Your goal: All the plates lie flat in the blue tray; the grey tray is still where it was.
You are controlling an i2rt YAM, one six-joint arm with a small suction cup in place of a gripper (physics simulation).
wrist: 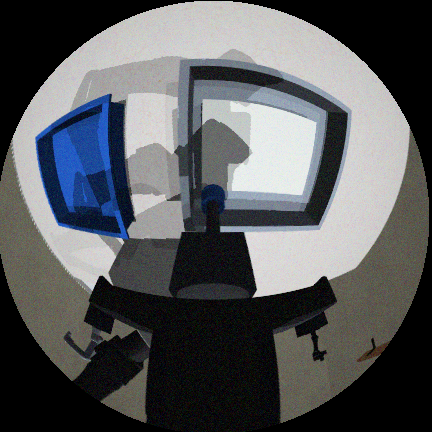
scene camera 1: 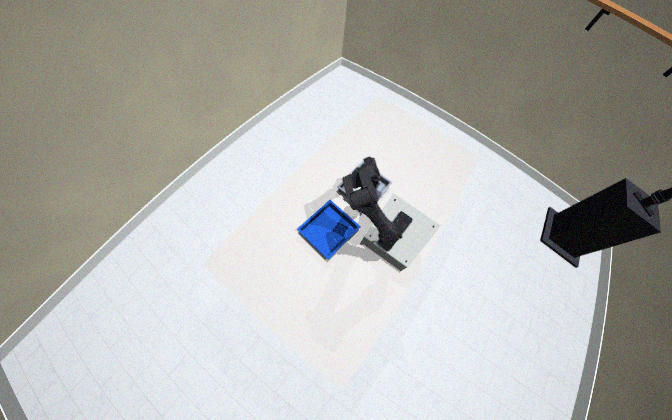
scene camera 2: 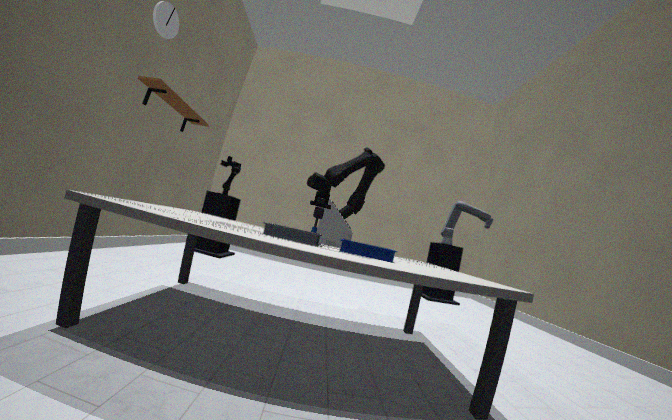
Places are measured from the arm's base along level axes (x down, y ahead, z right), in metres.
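Pixels of known places: hand, tool point: (wrist: 212, 194) (scene camera 2: 313, 232); arm's base, link origin: (scene camera 1: 394, 231) (scene camera 2: 339, 216).
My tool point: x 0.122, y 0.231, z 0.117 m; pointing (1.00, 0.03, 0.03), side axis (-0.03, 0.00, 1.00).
Note:
Ahead of a thing's pixels: the offset from my tool point to its top centre. Level surfaces: height alone.
The grey tray {dy +0.051, dx +0.003, dz +0.084 m} (scene camera 1: 388, 183) (scene camera 2: 290, 234) (wrist: 185, 100) stands on the table, partly hidden by the arm in scene camera 1. A flat white plate {dy +0.055, dx +0.025, dz +0.068 m} (wrist: 280, 155) lies inside it, partly in the arm's shadow. Whether more plates lie beneath it cannot be told. The blue tray {dy +0.047, dx +0.003, dz -0.258 m} (scene camera 1: 317, 232) (scene camera 2: 367, 251) (wrist: 90, 165) stands beside the grey tray, with shadows on its floor and no plate visible in it. My suction cup (scene camera 2: 314, 230) (wrist: 213, 194) points down over the grey tray, near its blue-tray side. It is off and carries nothing; its height above the plate is hard to judge.
The arm's pale base plate (scene camera 1: 420, 230) lies beside both trays, with an upright panel (scene camera 2: 334, 225) near the arm. Two black pedestals (scene camera 2: 220, 206) (scene camera 2: 445, 255) with other arms stand beyond the table {dx +0.053 m} (scene camera 2: 165, 215).

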